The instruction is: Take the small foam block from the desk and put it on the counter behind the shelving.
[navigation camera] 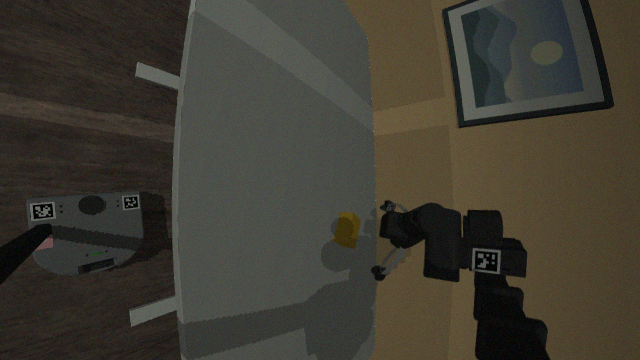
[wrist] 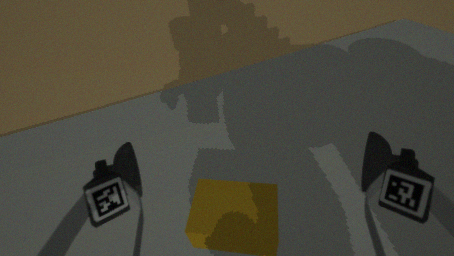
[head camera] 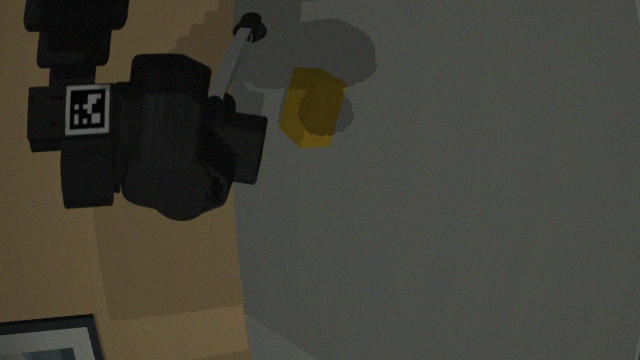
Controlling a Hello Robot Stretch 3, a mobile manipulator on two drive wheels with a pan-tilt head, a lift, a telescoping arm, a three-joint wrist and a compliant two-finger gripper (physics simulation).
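Pixels of known places: gripper, fingertip midpoint: [navigation camera: 381, 239] [wrist: 246, 156] [head camera: 238, 93]; robot's base, link origin: [navigation camera: 91, 204].
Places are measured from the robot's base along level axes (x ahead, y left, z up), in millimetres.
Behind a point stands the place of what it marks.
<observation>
The small foam block, a yellow box shape [head camera: 312, 107] @[x -100, y -492, z 992 mm] [navigation camera: 346, 230] @[x -100, y -492, z 986 mm] [wrist: 232, 215] @[x -103, y -515, z 995 mm], rests on the grey desk [head camera: 450, 210] @[x 33, y -325, z 950 mm] [navigation camera: 270, 150] @[x 114, y -265, z 950 mm] [wrist: 50, 165] @[x 104, y -746, z 950 mm] near its wall-side edge, partly in shadow. My gripper [navigation camera: 383, 239] @[x -121, y -513, z 1081 mm] [wrist: 246, 156] @[x -121, y -513, z 1081 mm] is open and empty, its fingers wide apart. In the navigation camera view it appears to the right of the block, toward the wall. In the wrist view the block shows low in the picture, between the fingers' directions and left of centre, touching neither. One finger is hidden behind the wrist in the head camera view. Counter and shelving do not show.
A tan wall [head camera: 165, 270] @[x 140, y -916, z 1105 mm] [navigation camera: 410, 175] @[x 40, y -906, z 1094 mm] [wrist: 75, 60] @[x 22, y -904, z 1035 mm] runs along the desk's far edge. A framed picture [navigation camera: 545, 80] @[x 342, y -912, z 1580 mm] hangs on it. My base [navigation camera: 120, 220] @[x -72, y -88, z 160 mm] stands on the dark wooden floor [navigation camera: 90, 150] @[x 240, y -6, z 0 mm] on the desk's other side, with desk legs [navigation camera: 157, 75] nearby.
</observation>
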